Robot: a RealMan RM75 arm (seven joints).
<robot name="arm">
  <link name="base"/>
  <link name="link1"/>
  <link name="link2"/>
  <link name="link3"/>
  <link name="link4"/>
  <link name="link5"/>
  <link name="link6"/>
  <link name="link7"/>
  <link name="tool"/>
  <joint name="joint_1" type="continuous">
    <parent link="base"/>
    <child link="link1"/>
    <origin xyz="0 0 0.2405" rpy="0 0 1.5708"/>
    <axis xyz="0 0 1"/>
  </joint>
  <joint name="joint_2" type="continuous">
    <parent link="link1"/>
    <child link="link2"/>
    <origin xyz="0 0 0" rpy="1.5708 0 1.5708"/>
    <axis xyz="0 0 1"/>
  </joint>
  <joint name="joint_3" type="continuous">
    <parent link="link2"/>
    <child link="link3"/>
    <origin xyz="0 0.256 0" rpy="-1.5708 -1.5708 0"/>
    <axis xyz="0 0 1"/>
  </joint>
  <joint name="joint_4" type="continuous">
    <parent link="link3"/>
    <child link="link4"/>
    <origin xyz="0 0 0" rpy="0 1.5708 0"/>
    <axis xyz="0 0 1"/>
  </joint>
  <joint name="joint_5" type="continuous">
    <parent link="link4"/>
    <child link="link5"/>
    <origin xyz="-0.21 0 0" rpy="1.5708 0 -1.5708"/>
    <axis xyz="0 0 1"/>
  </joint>
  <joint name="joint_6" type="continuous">
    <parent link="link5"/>
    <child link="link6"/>
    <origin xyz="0 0 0" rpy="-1.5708 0 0"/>
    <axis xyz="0 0 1"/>
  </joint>
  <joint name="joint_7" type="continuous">
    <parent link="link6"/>
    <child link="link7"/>
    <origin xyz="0 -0.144 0" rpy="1.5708 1.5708 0"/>
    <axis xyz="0 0 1"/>
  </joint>
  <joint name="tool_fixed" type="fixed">
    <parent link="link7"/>
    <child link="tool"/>
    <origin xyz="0 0 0" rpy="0 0 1.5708"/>
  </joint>
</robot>
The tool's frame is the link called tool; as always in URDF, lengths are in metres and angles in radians. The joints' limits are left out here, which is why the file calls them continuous.
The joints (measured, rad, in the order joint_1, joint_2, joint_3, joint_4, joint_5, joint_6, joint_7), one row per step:
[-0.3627 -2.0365 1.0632 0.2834 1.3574 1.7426 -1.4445]
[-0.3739 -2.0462 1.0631 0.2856 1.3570 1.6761 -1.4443]
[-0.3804 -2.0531 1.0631 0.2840 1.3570 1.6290 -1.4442]
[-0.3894 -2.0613 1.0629 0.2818 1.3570 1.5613 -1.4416]
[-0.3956 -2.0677 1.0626 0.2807 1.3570 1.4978 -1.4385]
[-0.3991 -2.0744 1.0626 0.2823 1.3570 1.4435 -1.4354]
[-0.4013 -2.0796 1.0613 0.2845 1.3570 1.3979 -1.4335]
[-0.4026 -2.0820 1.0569 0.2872 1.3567 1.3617 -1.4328]
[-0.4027 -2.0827 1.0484 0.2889 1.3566 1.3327 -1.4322]
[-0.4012 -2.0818 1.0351 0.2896 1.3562 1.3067 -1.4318]
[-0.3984 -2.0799 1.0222 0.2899 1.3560 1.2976 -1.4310]
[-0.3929 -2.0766 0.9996 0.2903 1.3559 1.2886 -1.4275]
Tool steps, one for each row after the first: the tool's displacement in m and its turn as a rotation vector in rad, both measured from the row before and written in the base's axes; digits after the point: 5 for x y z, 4 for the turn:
[-0.00100 0.00837 -0.00689 0.0125 0.0370 0.0334]
[-0.00149 0.00494 -0.00514 0.0068 0.0254 0.0274]
[-0.00288 0.00698 -0.00652 0.0120 0.0393 0.0382]
[-0.00380 0.00596 -0.00526 0.0126 0.0388 0.0368]
[-0.00335 0.00461 -0.00443 0.0116 0.0332 0.0309]
[-0.00322 0.00383 -0.00310 0.0110 0.0277 0.0271]
[-0.00326 0.00353 -0.00108 0.0124 0.0221 0.0236]
[-0.00354 0.00300 0.00028 0.0139 0.0170 0.0227]
[-0.00444 0.00272 0.00160 0.0172 0.0141 0.0258]
[-0.00304 0.00117 0.00234 0.0135 0.0039 0.0149]
[-0.00468 0.00126 0.00426 0.0229 0.0036 0.0204]

